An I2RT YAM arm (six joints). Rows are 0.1 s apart.
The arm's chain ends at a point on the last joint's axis. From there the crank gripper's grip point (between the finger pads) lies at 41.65 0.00 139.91 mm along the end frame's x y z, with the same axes.
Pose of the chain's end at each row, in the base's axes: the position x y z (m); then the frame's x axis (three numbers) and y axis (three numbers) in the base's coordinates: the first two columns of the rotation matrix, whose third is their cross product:
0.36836, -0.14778, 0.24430, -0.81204, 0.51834, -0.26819, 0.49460, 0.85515, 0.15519
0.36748, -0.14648, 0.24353, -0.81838, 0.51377, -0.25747, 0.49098, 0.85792, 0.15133
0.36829, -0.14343, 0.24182, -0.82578, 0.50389, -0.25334, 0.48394, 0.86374, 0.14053
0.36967, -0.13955, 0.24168, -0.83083, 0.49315, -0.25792, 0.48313, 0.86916, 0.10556
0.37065, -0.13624, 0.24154, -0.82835, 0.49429, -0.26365, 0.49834, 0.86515, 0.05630
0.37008, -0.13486, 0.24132, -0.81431, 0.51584, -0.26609, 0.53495, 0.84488, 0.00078
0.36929, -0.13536, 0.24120, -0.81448, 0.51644, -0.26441, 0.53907, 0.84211, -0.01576
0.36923, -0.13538, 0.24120, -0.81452, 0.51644, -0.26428, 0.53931, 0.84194, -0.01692
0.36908, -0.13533, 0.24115, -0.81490, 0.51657, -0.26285, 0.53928, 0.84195, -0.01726
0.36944, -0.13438, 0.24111, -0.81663, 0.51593, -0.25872, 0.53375, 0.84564, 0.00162
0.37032, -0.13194, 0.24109, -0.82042, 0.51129, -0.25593, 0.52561, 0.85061, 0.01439
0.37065, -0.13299, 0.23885, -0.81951, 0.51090, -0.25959, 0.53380, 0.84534, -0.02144
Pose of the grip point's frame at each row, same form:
0.37788, -0.12712, 0.10011, -0.81204, 0.51834, -0.26819, 0.49460, 0.85515, 0.15519
0.37518, -0.12544, 0.09928, -0.81838, 0.51377, -0.25747, 0.49098, 0.85792, 0.15133
0.37442, -0.12336, 0.09736, -0.82578, 0.50389, -0.25334, 0.48394, 0.86374, 0.14053
0.37371, -0.12417, 0.09657, -0.83083, 0.49315, -0.25792, 0.48313, 0.86916, 0.10556
0.37196, -0.12751, 0.09583, -0.82835, 0.49429, -0.26365, 0.49834, 0.86515, 0.05630
0.36767, -0.13320, 0.09537, -0.81431, 0.51584, -0.26609, 0.53495, 0.84488, 0.00078
0.36538, -0.13559, 0.09528, -0.81448, 0.51644, -0.26441, 0.53907, 0.84211, -0.01576
0.36521, -0.13574, 0.09528, -0.81452, 0.51644, -0.26428, 0.53931, 0.84194, -0.01692
0.36485, -0.13561, 0.09523, -0.81490, 0.51657, -0.26285, 0.53928, 0.84195, -0.01726
0.36615, -0.13203, 0.09519, -0.81663, 0.51593, -0.25872, 0.53375, 0.84564, 0.00162
0.36764, -0.12781, 0.09519, -0.82042, 0.51129, -0.25593, 0.52561, 0.85061, 0.01439
0.36569, -0.13356, 0.09296, -0.81951, 0.51090, -0.25959, 0.53380, 0.84534, -0.02144

